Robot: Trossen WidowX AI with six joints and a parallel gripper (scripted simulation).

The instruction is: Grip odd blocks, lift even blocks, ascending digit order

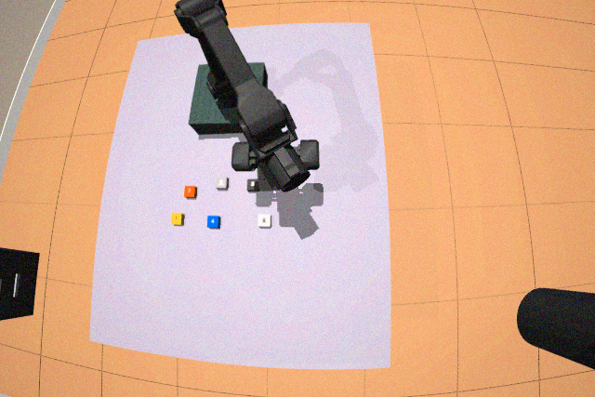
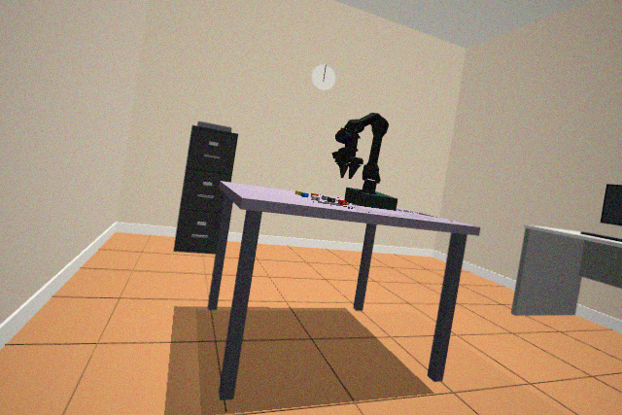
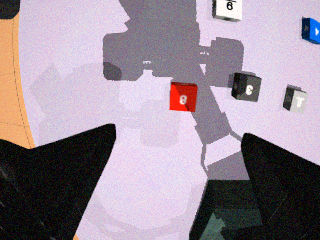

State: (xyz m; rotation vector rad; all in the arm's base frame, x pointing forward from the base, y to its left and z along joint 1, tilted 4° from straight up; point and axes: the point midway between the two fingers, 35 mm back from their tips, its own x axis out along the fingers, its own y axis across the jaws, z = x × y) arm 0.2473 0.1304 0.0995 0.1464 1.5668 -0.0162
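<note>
Now: the dark grey block 12 cm below my gripper tip, 9 cm to the right of it and 1 cm ahead of it. Round my gripper tip: white block (12 cm below, 11 cm ahead, 7 cm to the right); red block (12 cm below, 1 cm to the right, 1 cm behind).
</note>
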